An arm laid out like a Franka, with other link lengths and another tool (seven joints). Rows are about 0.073 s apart.
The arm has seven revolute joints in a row. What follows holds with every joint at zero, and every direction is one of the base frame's. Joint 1 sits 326.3 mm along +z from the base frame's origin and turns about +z. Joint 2 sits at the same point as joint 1 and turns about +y. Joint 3 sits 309.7 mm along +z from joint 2 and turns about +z. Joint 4 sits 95.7 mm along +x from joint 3 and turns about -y. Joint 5 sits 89.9 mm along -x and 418.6 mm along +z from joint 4 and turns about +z. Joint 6 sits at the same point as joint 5 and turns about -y. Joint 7 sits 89.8 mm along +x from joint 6 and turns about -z. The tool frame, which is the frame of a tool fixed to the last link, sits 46 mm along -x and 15 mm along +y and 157.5 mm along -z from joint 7; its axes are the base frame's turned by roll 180, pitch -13.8 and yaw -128.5 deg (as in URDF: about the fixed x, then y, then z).
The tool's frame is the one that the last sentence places.
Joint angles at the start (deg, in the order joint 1, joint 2, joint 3, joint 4, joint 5, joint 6, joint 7):
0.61 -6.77 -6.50 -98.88 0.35 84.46 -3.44
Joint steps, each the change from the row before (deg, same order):
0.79 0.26 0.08 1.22 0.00 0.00 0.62
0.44 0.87 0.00 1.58 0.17 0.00 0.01
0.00 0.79 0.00 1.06 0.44 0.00 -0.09
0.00 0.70 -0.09 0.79 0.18 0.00 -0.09
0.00 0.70 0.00 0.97 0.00 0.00 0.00
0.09 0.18 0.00 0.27 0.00 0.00 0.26
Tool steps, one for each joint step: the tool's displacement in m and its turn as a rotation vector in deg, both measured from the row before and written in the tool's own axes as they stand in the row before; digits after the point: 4 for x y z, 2 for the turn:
-0.0059 0.0033 -0.0090 0.89 -0.43 -0.03
-0.0054 -0.0014 -0.0067 0.65 -0.43 -0.28
-0.0033 -0.0028 -0.0026 0.05 -0.45 -0.11
-0.0021 -0.0033 -0.0008 0.01 -0.15 0.00
-0.0021 -0.0031 -0.0022 0.26 -0.10 0.07
-0.0014 -0.0002 -0.0009 0.05 -0.03 0.19

